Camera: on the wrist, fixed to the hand. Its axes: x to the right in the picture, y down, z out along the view.
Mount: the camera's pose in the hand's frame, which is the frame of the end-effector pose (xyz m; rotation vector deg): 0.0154 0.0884 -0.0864 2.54 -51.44 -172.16
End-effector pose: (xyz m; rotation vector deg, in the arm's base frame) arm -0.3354 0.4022 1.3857 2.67 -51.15 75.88
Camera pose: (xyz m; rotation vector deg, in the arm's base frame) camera -0.3644 0.4843 1.2966 79.62 -24.34 -94.24
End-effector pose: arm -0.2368 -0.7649 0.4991 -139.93 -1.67 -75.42
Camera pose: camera -0.2809 -0.8779 0.5276 17.57 126.53 -10.23
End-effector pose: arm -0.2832 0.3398 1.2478 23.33 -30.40 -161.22
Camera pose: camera -0.2536 0.2281 1.2012 11.52 -9.71 18.36
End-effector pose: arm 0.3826 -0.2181 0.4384 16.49 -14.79 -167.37
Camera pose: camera 0.4013 -0.3199 0.3691 22.82 -5.91 14.17
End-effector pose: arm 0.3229 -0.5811 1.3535 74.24 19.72 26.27
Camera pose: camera 0.2821 -0.4830 1.4185 -12.36 55.82 -141.01
